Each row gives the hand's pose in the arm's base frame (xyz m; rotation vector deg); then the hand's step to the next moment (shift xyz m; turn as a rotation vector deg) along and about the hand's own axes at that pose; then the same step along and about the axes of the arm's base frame.
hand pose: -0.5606 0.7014 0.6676 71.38 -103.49 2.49
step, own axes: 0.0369 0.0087 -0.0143 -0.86 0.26 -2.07
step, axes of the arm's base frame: 0.0000 -0.0155 0.0374 1.21 1.76 0.73
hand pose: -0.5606 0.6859 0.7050 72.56 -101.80 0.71
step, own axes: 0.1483 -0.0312 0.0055 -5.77 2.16 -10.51
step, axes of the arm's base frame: 0.0132 -0.1269 0.0819 5.59 10.35 3.16
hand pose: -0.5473 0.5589 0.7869 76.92 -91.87 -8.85
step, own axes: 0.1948 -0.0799 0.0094 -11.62 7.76 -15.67
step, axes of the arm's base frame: 0.0689 -0.1901 0.0594 4.94 19.55 5.83
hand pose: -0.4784 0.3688 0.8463 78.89 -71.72 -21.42
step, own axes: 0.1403 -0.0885 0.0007 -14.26 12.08 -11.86
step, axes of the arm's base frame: 0.0913 -0.1376 -0.0150 -1.07 20.85 7.36
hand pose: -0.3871 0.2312 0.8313 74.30 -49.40 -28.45
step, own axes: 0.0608 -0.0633 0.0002 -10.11 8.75 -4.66
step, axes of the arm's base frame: 0.0457 -0.0603 -0.0445 -3.72 12.49 5.53
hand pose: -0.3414 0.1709 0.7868 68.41 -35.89 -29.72
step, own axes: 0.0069 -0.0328 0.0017 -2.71 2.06 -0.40
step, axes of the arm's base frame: 0.0024 -0.0153 -0.0298 -1.59 2.69 1.41
